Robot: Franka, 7 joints.
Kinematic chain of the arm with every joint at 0, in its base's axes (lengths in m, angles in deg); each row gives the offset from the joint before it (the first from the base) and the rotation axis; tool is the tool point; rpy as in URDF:
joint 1: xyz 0 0 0.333 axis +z
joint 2: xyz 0 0 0 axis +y
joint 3: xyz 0 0 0.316 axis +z
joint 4: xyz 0.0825 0 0 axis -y
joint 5: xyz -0.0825 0 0.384 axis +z
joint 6: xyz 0 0 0 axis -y
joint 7: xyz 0.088 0 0 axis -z
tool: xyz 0 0 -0.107 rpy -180 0 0
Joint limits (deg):
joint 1: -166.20..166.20
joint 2: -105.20..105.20
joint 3: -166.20..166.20
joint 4: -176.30..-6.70
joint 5: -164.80..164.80
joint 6: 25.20..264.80
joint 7: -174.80..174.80
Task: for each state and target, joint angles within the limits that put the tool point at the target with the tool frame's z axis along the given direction. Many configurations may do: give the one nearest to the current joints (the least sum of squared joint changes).
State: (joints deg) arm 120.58 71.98 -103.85 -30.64 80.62 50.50 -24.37
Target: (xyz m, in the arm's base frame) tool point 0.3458 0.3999 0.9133 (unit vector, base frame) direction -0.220 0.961 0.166
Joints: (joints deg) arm 117.53 30.38 -112.66 -72.09 128.20 98.07 -24.37
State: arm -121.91 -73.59 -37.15 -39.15 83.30 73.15 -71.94
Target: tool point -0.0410 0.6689 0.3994 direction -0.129 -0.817 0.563
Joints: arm -114.83 -100.25 -76.40 -43.31 41.31 43.42 -71.94
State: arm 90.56 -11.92 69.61 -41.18 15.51 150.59 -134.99
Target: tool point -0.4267 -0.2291 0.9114 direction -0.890 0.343 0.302
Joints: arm 101.03 -51.15 53.09 -88.04 10.18 165.97 -134.99
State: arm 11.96 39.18 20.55 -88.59 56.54 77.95 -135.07
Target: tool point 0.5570 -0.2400 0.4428 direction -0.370 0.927 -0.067
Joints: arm -35.34 35.41 1.26 -73.00 59.19 40.35 -135.07
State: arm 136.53 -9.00 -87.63 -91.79 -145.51 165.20 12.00
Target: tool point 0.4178 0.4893 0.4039 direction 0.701 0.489 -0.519
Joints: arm 165.12 -39.92 -107.09 -107.61 -111.95 145.06 12.00
